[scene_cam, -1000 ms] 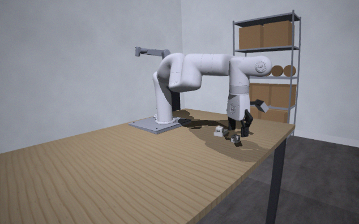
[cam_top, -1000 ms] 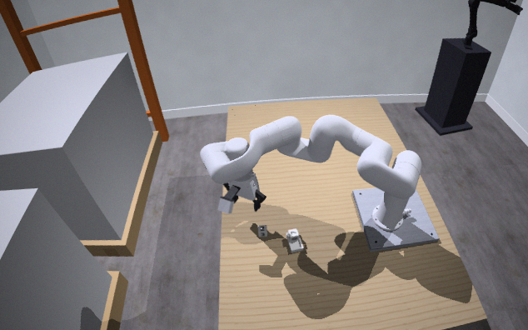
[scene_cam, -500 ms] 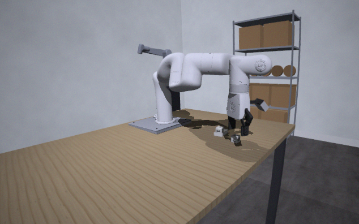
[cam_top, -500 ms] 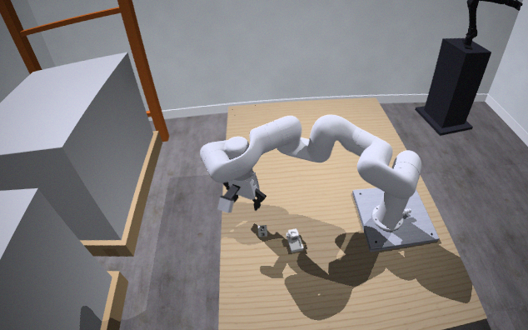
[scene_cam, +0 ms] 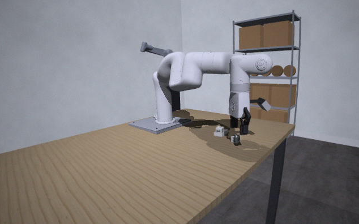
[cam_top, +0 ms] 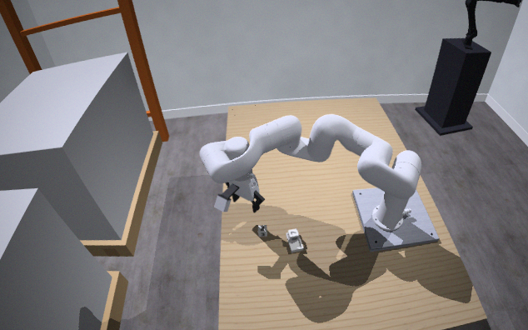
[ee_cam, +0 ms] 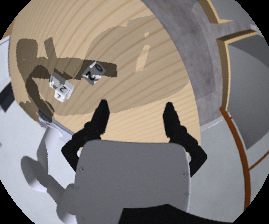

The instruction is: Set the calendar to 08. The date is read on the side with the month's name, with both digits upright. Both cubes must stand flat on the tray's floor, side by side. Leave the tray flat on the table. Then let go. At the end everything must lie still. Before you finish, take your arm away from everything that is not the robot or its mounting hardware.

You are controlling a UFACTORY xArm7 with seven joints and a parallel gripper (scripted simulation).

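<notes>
My hand is 4 cm past the white digit cube, 8 cm to the right of it and 8 cm above it. Also, from my hand: white tray (14 cm behind, 16 cm to the left, 8 cm below).
</notes>
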